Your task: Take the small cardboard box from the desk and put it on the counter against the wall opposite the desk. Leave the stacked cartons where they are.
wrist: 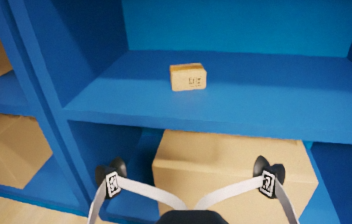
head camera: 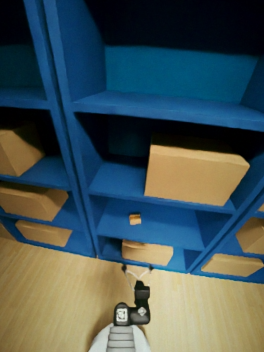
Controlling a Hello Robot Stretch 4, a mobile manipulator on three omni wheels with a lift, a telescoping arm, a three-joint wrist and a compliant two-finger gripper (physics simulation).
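Places are measured from the robot's base along level axes (x ahead, y left, z up), in centimetres.
Where they show: hand at its tool point: (wrist: 189, 173) (head camera: 137, 267).
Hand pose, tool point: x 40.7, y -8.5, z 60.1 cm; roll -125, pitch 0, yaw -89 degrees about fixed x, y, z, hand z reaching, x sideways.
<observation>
Each offset is from my tool point to the top centre of the thing. Level surfaces: height alone.
The small cardboard box @[dz -4.5, dx +38.7, dy +0.1 cm] (head camera: 135, 219) (wrist: 188, 78) sits upright on a blue shelf board @[dz -9.5 cm] (head camera: 165, 225) (wrist: 250, 107), near its left part and set back from the front edge. My gripper (head camera: 137, 269) (wrist: 191, 176) is open and empty, with its fingers wide apart. It is in front of the blue shelving, lower than the small box and apart from it. The counter, the desk and the stacked cartons cannot be made out by those names in these views.
A large carton @[dz +63.2, dx +35.5, dy -25.8 cm] (head camera: 192, 172) stands on the shelf above the small box. Another carton @[dz -28.2, dx +37.3, dy -13.8 cm] (head camera: 147, 253) (wrist: 235, 170) lies in the compartment below, behind my fingers. Blue upright panels (head camera: 65, 115) (wrist: 42, 105) divide the bays. More cartons (head camera: 32, 200) (wrist: 22, 150) stand in the left bay.
</observation>
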